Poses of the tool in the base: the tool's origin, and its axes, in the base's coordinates. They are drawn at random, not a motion.
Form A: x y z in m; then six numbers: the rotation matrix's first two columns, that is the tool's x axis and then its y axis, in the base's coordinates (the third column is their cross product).
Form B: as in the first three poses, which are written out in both.
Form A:
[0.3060 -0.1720 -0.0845 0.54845 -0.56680 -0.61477 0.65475 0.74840 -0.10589]
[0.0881 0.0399 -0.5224 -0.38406 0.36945 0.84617 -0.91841 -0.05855 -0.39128]
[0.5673 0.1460 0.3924 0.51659 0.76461 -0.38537 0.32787 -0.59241 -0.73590]
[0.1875 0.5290 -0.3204 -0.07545 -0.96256 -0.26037 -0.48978 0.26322 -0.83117]
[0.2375 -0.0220 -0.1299 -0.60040 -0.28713 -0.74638 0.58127 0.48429 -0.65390]
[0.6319 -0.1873 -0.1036 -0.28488 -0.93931 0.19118 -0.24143 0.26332 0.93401]
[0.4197 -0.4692 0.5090 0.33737 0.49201 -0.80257 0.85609 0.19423 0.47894]
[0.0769 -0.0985 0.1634 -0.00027 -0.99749 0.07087 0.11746 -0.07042 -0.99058]
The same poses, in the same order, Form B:
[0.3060 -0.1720 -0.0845 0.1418 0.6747 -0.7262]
[0.0881 0.0399 -0.5224 0.6823 -1.1979 1.6391]
[0.5673 0.1460 0.3924 -2.1637 -0.8867 0.9548]
[0.1875 0.5290 -0.3204 -1.3472 1.6975 -0.7109]
[0.2375 -0.0220 -0.1299 0.2463 1.8490 -1.2393]
[0.6319 -0.1873 -0.1036 1.0923 -1.7114 -1.0675]
[0.4197 -0.4692 0.5090 1.4537 1.3075 -0.3987]
[0.0769 -0.0985 0.1634 -1.1745 1.0846 -1.3113]

